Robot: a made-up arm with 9 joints.
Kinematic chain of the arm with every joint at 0, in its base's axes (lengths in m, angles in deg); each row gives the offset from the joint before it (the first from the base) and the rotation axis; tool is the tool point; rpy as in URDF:
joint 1: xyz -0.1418 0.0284 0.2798 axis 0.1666 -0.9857 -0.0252
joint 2: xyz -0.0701 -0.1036 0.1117 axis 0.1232 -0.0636 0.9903
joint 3: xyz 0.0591 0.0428 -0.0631 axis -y
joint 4: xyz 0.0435 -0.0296 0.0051 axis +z
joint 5: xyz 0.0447 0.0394 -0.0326 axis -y
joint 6: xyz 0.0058 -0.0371 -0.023 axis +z
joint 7: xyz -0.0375 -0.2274 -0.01 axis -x
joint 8: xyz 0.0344 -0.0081 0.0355 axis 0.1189 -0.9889 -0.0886
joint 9: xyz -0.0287 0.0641 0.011 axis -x
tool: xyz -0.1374 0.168 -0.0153 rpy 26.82 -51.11 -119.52
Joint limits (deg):
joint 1: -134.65..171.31
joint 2: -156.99..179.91
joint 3: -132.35..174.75
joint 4: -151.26..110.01
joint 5: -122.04..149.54
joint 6: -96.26..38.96
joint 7: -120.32..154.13
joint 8: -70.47..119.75
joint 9: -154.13..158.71
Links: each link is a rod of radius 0.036 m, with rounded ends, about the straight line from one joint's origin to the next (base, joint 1, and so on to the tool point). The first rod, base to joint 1, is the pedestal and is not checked.
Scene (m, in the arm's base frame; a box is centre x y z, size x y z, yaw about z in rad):
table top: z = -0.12
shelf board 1: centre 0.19 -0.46 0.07 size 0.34 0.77 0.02 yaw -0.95
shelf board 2: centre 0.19 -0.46 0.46 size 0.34 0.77 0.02 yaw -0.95
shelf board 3: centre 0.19 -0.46 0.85 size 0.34 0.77 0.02 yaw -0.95
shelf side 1: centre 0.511 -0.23 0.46 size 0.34 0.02 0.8 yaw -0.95
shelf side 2: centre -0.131 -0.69 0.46 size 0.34 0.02 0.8 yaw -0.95
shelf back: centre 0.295 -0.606 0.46 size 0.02 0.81 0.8 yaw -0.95
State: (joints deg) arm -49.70 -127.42 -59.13 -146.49 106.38 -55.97 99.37 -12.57 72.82
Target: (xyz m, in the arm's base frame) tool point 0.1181 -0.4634 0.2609
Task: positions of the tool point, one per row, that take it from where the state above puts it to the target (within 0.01 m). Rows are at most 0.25 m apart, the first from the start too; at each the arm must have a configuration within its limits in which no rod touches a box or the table.
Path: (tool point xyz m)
1: -0.3485 0.2125 0.3036
2: -0.4676 0.0742 0.3790
3: -0.4899 -0.1083 0.4136
4: -0.4257 -0.2687 0.3819
5: -0.3123 -0.3530 0.2946
6: -0.1927 -0.3418 0.1913
7: -0.2095 -0.3845 0.2055
8: -0.1982 -0.4335 0.2304
9: -0.1529 -0.4786 0.2559
10: -0.0766 -0.5062 0.2724
11: 0.0197 -0.5037 0.2742
12: 0.1181 -0.4634 0.2609

